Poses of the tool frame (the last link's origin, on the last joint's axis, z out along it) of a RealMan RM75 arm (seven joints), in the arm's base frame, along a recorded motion.
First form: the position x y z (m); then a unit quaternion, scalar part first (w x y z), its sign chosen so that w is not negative.
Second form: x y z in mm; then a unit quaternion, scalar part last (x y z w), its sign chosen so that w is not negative. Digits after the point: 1 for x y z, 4 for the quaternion.
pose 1, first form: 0.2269 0.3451 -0.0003 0.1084 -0.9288 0.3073 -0.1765
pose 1, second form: 226.9 345.1 -0.3 -0.9288 0.3073 -0.1765 0.1084
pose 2, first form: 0.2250 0.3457 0.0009 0.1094 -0.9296 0.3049 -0.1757
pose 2, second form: 225.0 345.7 0.9 -0.9296 0.3049 -0.1757 0.1094
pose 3, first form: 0.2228 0.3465 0.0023 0.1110 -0.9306 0.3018 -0.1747
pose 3, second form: 222.8 346.5 2.3 -0.9306 0.3018 -0.1747 0.1110
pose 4, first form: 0.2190 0.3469 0.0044 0.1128 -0.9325 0.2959 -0.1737
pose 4, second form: 219.0 346.9 4.4 -0.9325 0.2959 -0.1737 0.1128
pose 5, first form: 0.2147 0.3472 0.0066 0.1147 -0.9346 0.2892 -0.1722
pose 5, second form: 214.7 347.2 6.6 -0.9346 0.2892 -0.1722 0.1147
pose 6, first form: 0.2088 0.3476 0.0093 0.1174 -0.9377 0.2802 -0.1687
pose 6, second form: 208.8 347.6 9.3 -0.9377 0.2802 -0.1687 0.1174
